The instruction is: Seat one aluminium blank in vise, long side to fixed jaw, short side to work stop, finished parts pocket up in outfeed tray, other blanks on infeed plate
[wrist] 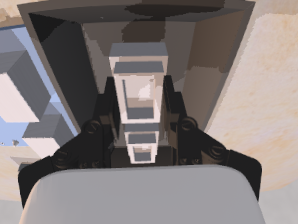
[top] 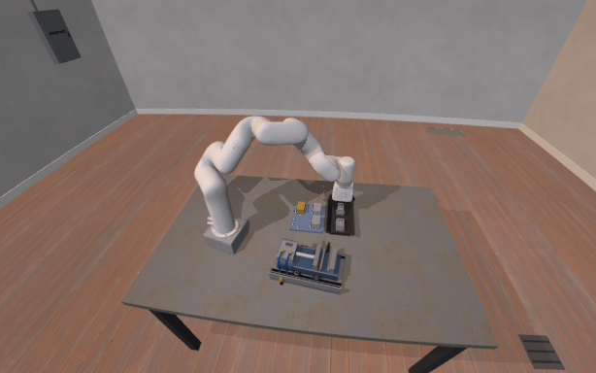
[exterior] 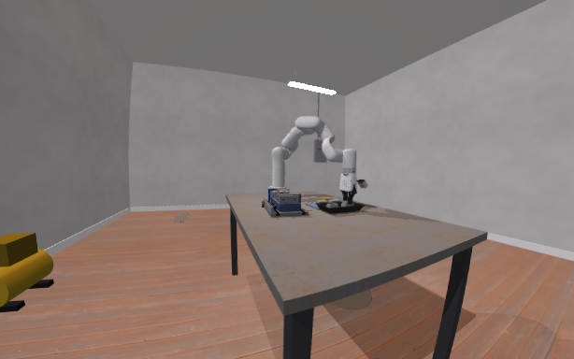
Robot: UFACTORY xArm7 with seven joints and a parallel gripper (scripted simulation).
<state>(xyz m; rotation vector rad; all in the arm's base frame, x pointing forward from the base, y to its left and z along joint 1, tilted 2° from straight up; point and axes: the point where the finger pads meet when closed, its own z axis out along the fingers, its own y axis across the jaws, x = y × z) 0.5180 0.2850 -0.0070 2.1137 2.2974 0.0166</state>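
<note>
Now: hand 210 mm past the brass blank, 20 mm to the left of it and 40 mm above it. Round my hand: white piston rod: 120 mm behind, 350 mm to the right, 10 mm above; vise: 100 mm behind, 350 mm to the right, 20 mm below.
</note>
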